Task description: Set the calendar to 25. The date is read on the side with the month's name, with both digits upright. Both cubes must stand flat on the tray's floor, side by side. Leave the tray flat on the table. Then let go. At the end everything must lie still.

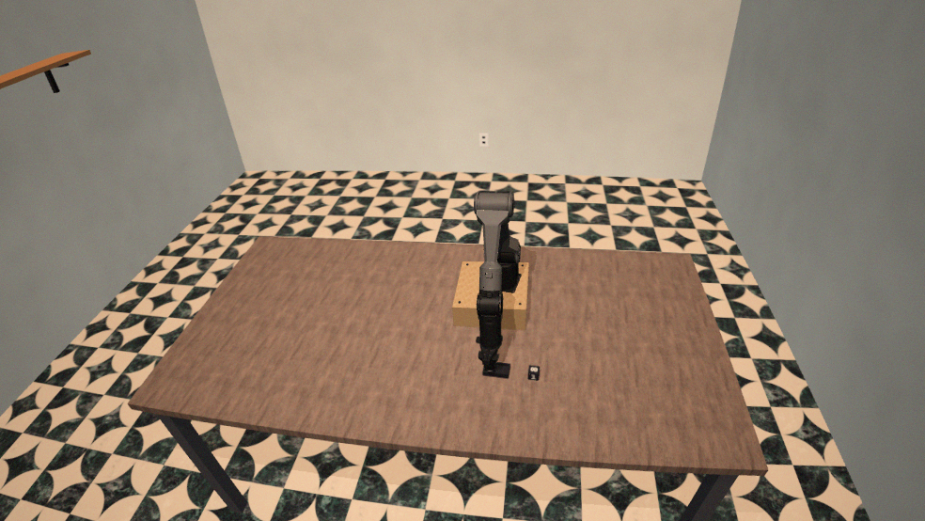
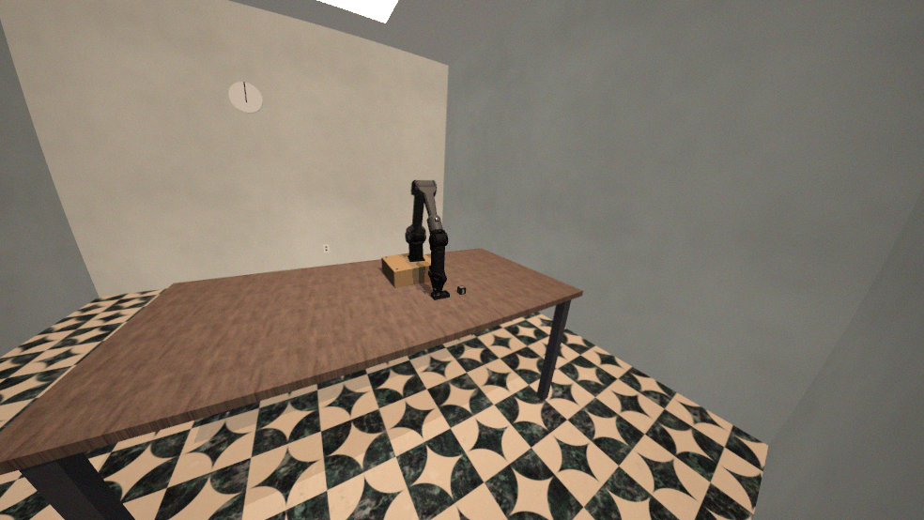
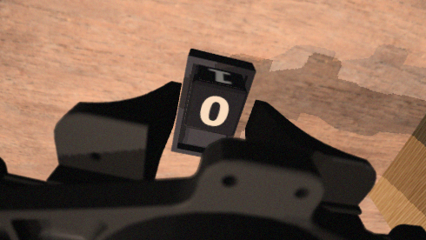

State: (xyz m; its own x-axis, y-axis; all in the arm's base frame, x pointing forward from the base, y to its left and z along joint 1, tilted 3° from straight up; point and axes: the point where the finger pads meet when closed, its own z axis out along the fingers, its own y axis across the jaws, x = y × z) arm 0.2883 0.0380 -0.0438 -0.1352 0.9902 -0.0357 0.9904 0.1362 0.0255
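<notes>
Now: hand 1 cm above the dark cube. Round my hand: tray 2 cm to the left, 3 cm below.
</notes>
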